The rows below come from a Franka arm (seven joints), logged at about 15 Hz.
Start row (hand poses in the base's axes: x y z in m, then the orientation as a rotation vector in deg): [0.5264 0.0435 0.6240 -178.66 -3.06 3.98]
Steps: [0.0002 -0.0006 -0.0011 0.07 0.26 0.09]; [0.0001 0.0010 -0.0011 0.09 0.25 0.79]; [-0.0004 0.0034 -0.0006 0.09 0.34 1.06]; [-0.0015 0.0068 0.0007 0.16 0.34 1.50]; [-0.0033 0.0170 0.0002 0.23 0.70 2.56]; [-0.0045 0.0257 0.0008 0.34 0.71 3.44]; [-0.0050 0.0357 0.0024 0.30 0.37 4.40]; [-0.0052 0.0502 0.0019 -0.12 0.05 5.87]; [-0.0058 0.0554 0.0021 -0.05 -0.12 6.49]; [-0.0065 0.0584 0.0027 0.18 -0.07 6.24]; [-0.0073 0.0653 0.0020 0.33 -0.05 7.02]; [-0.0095 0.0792 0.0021 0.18 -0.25 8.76]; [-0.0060 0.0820 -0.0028 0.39 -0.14 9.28]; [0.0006 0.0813 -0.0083 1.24 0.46 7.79]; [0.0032 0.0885 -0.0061 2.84 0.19 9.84]
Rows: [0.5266 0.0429 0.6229 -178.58 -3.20 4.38]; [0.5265 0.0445 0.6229 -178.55 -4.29 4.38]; [0.5260 0.0469 0.6234 -178.54 -4.71 4.52]; [0.5249 0.0503 0.6247 -178.46 -5.39 4.53]; [0.5231 0.0605 0.6242 -178.33 -7.04 5.10]; [0.5219 0.0692 0.6248 -178.18 -8.41 5.13]; [0.5214 0.0792 0.6264 -178.19 -9.91 4.62]; [0.5212 0.0937 0.6259 -178.52 -12.22 4.16]; [0.5206 0.0989 0.6261 -178.40 -13.18 3.90]; [0.5199 0.1019 0.6267 -178.19 -12.78 3.97]; [0.5191 0.1088 0.6260 -177.97 -13.99 4.00]; [0.5169 0.1227 0.6261 -177.93 -16.71 3.73]; [0.5204 0.1255 0.6212 -177.65 -17.50 3.89]; [0.5270 0.1248 0.6157 -176.95 -15.13 4.76]; [0.5296 0.1320 0.6179 -175.12 -18.20 4.29]
